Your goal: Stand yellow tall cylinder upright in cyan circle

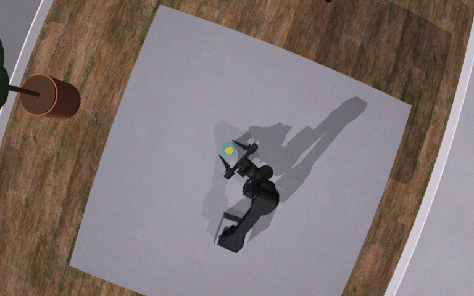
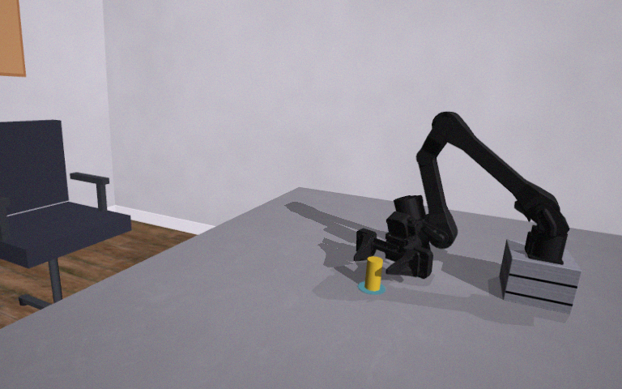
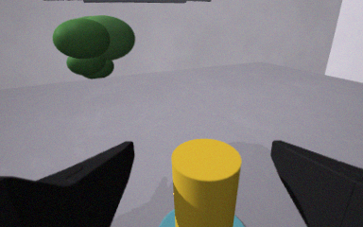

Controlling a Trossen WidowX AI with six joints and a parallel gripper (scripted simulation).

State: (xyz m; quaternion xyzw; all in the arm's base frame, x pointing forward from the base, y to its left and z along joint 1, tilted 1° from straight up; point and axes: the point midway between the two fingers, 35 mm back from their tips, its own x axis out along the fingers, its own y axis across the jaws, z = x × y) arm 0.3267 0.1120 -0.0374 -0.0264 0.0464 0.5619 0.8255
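Now: the yellow cylinder 30 mm below my hand, 20 mm to the left of it and 10 mm ahead of it. The rest, counted from my hand: cyan circle (60 mm below, 20 mm to the left, 10 mm ahead).
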